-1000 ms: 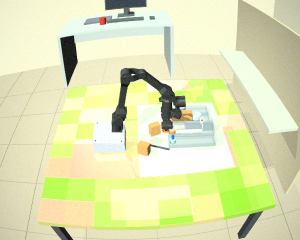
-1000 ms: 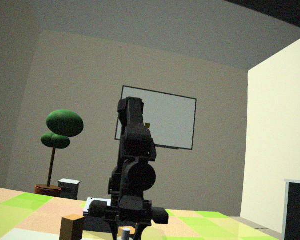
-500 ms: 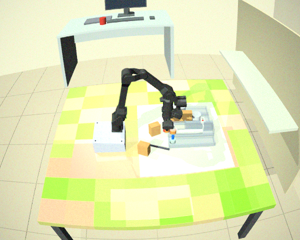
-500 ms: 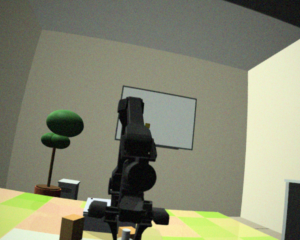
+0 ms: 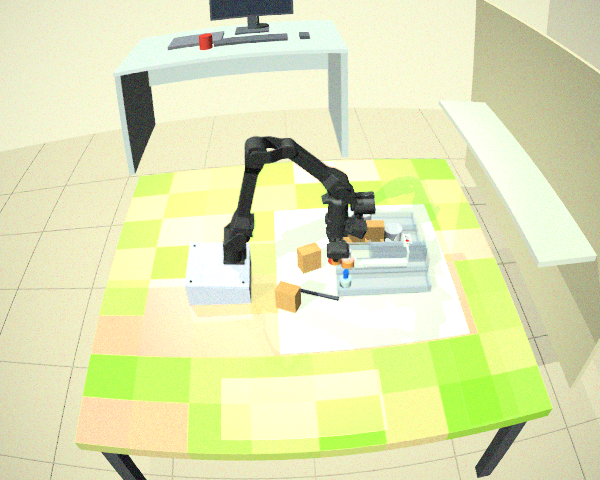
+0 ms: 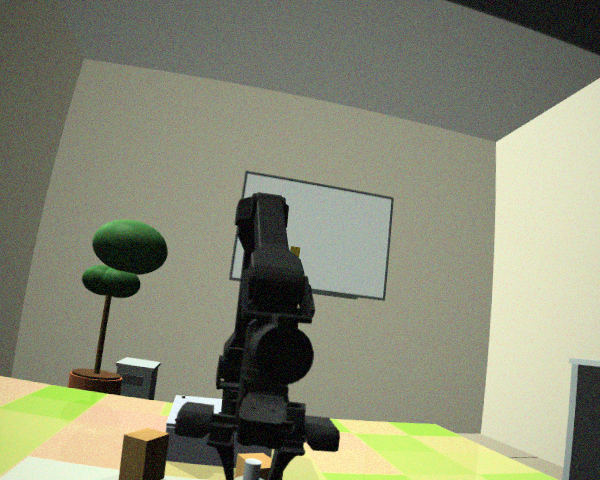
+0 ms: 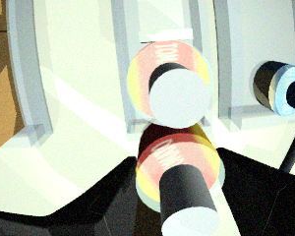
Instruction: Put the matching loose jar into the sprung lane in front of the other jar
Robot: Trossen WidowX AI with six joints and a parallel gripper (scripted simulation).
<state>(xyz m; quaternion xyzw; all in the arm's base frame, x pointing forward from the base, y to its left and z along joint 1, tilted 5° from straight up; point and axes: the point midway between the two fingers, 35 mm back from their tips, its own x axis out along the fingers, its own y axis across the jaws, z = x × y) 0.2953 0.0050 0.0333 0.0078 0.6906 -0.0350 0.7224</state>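
Right now my gripper tip is 70 mm past the thin dark rod, 100 mm to the left of it and 40 mm above it. The rest, counted from my gripper tip: grey lane fixture 180 mm ahead, 20 mm to the left, 30 mm below.
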